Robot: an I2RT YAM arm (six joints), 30 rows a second.
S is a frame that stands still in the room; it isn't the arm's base.
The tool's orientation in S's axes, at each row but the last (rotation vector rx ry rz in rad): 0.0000 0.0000 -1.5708; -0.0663 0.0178 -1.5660; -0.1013 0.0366 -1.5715; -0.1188 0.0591 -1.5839; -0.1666 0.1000 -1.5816
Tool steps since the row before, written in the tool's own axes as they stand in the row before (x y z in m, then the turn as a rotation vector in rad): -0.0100 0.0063 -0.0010 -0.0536 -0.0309 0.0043; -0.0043 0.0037 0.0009 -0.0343 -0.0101 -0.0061; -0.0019 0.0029 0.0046 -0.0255 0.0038 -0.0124; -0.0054 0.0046 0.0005 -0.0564 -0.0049 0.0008; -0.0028 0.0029 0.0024 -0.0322 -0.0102 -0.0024
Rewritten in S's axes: 0.0063 0.0100 -0.0010 -0.0309 0.0536 0.0043; 0.0037 0.0043 0.0006 -0.0106 0.0341 -0.0066; 0.0033 0.0021 0.0042 0.0027 0.0250 -0.0137; 0.0047 0.0053 -0.0002 -0.0040 0.0565 -0.0008; 0.0033 0.0028 0.0018 -0.0101 0.0323 -0.0020
